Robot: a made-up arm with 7 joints. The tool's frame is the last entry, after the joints.
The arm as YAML. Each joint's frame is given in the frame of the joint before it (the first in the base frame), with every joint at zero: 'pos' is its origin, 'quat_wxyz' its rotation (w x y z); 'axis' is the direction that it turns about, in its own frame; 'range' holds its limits. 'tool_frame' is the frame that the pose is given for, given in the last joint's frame.
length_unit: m
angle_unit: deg
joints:
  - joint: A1
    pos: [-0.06, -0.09, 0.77]
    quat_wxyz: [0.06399, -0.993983, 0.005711, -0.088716]
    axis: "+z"
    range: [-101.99, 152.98]
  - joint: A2
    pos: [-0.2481, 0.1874, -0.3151]
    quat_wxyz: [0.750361, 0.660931, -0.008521, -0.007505]
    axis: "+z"
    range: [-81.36, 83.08]
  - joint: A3
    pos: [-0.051, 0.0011, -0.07]
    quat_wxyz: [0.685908, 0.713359, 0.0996, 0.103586]
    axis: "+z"
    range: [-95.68, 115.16]
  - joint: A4
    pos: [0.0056, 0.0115, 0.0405]
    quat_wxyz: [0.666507, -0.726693, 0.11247, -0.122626]
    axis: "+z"
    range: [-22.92, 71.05]
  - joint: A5
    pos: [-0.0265, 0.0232, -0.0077]
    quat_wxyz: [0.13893, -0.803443, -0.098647, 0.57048]
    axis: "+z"
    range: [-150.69, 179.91]
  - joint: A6
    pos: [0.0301, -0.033, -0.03]
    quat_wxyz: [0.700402, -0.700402, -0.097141, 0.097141]
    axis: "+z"
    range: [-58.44, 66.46]
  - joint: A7
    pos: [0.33, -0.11, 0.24]
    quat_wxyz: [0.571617, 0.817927, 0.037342, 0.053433]
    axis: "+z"
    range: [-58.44, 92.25]
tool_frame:
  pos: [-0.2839, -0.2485, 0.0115]
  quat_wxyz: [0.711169, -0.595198, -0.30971, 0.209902]
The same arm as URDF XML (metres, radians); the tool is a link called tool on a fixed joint. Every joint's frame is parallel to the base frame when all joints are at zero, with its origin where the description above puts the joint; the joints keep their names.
<robot name="arm">
  <joint name="tool_fixed" type="fixed">
    <parent link="link7"/>
    <child link="tool"/>
    <origin xyz="0.0400 0.2800 -0.2500" rpy="0.7140 -0.6358 -1.9783"/>
  </joint>
  <joint name="A7" type="revolute">
    <parent link="link6"/>
    <child link="link7"/>
    <origin xyz="-0.1100 -0.3300 0.2400" rpy="0.0000 0.0000 0.0000"/>
    <axis xyz="-0.931092 -0.130099 -0.340797"/>
    <limit lower="-1.0200" upper="1.6101"/>
  </joint>
  <joint name="A6" type="revolute">
    <parent link="link5"/>
    <child link="link6"/>
    <origin xyz="0.0300 -0.0200 -0.0399" rpy="0.0000 0.0000 0.0000"/>
    <axis xyz="0 0 1"/>
    <limit lower="-1.0200" upper="1.1599"/>
  </joint>
  <joint name="A5" type="revolute">
    <parent link="link4"/>
    <child link="link5"/>
    <origin xyz="-0.0300 0.0000 -0.0200" rpy="0.0000 0.0000 0.0000"/>
    <axis xyz="-1 0 0"/>
    <limit lower="-2.6300" upper="3.1400"/>
  </joint>
  <joint name="A4" type="revolute">
    <parent link="link3"/>
    <child link="link4"/>
    <origin xyz="0.0100 0.0100 0.0400" rpy="0.0000 0.0000 0.0000"/>
    <axis xyz="0.310502 0.947107 -0.081101"/>
    <limit lower="-0.4000" upper="1.2401"/>
  </joint>
  <joint name="A3" type="revolute">
    <parent link="link2"/>
    <child link="link3"/>
    <origin xyz="-0.0500 -0.0700 -0.0100" rpy="0.0000 0.0000 0.0000"/>
    <axis xyz="0.111703 -0.037601 0.99303"/>
    <limit lower="-1.6699" upper="2.0099"/>
  </joint>
  <joint name="A2" type="revolute">
    <parent link="link1"/>
    <child link="link2"/>
    <origin xyz="-0.3000 -0.2200 0.2400" rpy="0.0000 0.0000 0.0000"/>
    <axis xyz="0 1 0"/>
    <limit lower="-1.4200" upper="1.4500"/>
  </joint>
  <joint name="A1" type="revolute">
    <parent link="base"/>
    <child link="link1"/>
    <origin xyz="-0.0600 -0.0900 0.7700" rpy="0.0000 0.0000 0.0000"/>
    <axis xyz="0.177095 0.126196 -0.97607"/>
    <limit lower="-1.7801" upper="2.6700"/>
  </joint>
  <link name="base"/>
  <link name="link1"/>
  <link name="link2"/>
  <link name="link3"/>
  <link name="link4"/>
  <link name="link5"/>
  <link name="link6"/>
  <link name="link7"/>
  <link name="tool"/>
</robot>

